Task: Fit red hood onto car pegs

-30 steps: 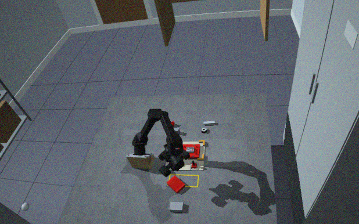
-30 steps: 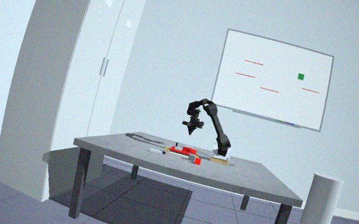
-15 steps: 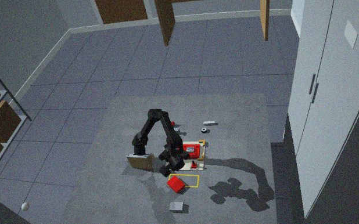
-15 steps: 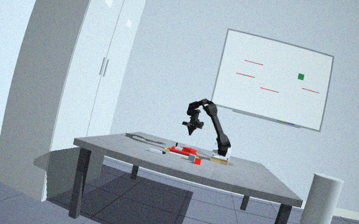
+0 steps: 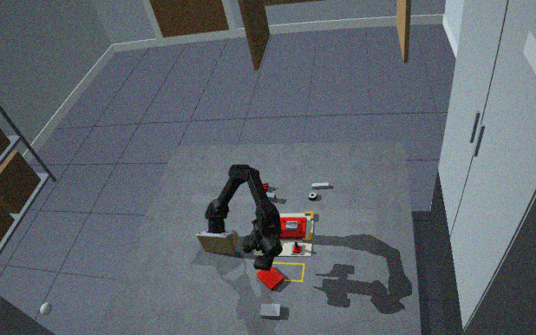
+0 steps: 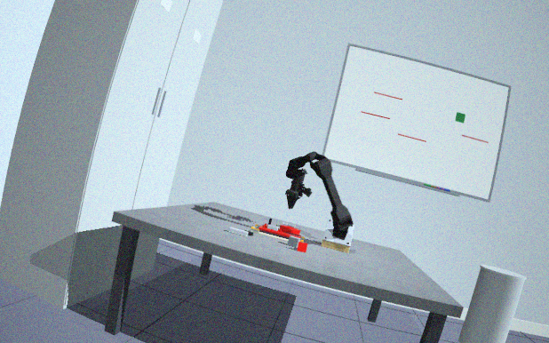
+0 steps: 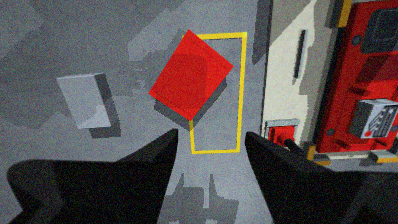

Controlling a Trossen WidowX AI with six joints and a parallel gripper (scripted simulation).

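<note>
My gripper tip is 2 cm past the red hood, 2 cm to the left of it and 11 cm above it. From my gripper tip the other things lie so: white jig (1 cm behind, 22 cm to the left, 11 cm below).
</note>
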